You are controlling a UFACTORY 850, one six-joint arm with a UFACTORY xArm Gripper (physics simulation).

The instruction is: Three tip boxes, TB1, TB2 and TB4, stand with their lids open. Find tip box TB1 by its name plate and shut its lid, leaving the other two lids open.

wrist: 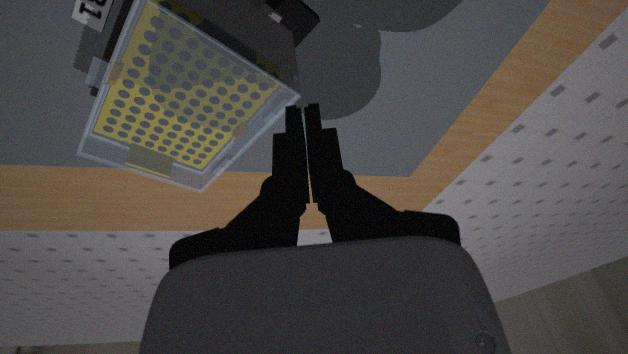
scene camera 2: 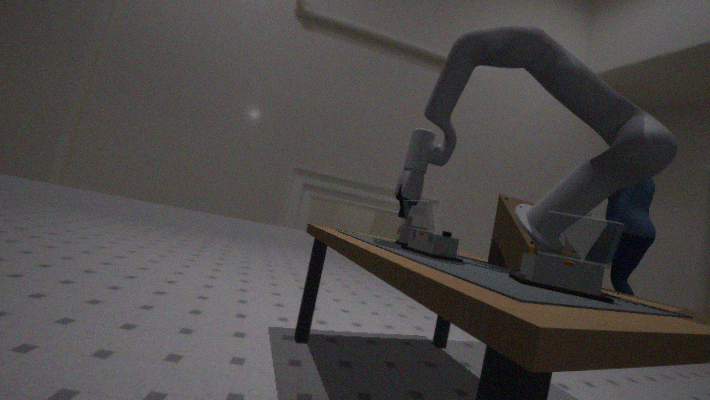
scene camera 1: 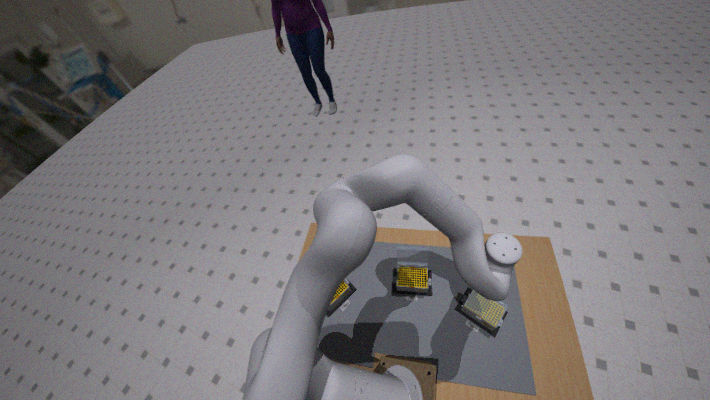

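Note:
Tip box TB1 (scene camera 1: 484,311) stands at the right of the mat. Its name plate (wrist: 92,11) is cut off at the top left of the wrist view, with "B1" partly readable. Its clear lid (wrist: 190,90) lies over the yellow tip rack; whether it is fully down I cannot tell. The middle tip box (scene camera 1: 412,279) (scene camera 2: 432,244) has its lid (scene camera 1: 412,256) (scene camera 2: 422,215) up. The left tip box (scene camera 1: 341,296) (scene camera 2: 562,272) is partly behind the arm in scene camera 1; its lid (scene camera 2: 590,235) is up. My gripper (wrist: 304,125) is shut and empty, its tips beside a corner of TB1's lid.
The boxes stand on a grey mat (scene camera 1: 517,370) (wrist: 40,130) on a wooden table (scene camera 1: 560,320) (scene camera 2: 425,287). The arm's base is on a wooden block (scene camera 1: 429,382) (scene camera 2: 500,240) at the table's near side. A person (scene camera 1: 307,50) stands on the floor beyond the table.

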